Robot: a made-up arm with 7 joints.
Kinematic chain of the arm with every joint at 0, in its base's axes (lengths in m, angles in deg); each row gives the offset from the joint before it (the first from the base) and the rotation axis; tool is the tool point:
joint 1: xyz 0 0 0.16 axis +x
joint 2: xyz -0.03 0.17 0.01 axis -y
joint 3: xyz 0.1 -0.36 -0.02 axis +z
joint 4: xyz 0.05 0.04 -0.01 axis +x
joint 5: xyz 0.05 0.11 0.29 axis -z
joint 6: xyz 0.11 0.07 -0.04 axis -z
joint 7: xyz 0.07 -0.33 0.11 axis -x
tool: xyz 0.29 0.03 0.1
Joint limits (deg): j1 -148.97..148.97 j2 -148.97..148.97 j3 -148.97..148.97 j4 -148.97..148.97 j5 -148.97..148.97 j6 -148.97..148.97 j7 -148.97..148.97
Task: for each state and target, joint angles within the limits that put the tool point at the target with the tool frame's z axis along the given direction. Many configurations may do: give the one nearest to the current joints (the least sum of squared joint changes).
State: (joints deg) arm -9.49 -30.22 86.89 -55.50 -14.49 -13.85 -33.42
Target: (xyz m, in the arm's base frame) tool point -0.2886 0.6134 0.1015 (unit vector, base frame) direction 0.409 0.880 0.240
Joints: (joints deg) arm -32.98 -36.05 85.55 -51.42 -28.03 -19.70 -54.23
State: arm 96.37 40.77 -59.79 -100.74 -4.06 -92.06 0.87
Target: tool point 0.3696 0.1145 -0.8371 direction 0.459 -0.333 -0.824
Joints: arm 63.26 30.33 -113.41 -116.29 5.81 -92.62 -42.14
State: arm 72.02 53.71 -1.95 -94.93 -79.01 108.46 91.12
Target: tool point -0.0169 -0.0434 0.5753 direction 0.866 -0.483 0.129
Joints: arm 34.08 82.68 0.62 -104.27 -75.39 104.40 97.05
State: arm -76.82 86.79 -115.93 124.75 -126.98 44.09 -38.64
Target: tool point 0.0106 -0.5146 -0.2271 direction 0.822 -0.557 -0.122
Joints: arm -28.19 106.11 -140.70 93.92 -94.73 47.96 -85.32
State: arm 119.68 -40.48 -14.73 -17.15 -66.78 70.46 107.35
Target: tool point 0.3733 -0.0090 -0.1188 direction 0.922 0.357 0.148
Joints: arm 129.33 -43.26 -39.84 -25.01 -33.61 102.23 57.12
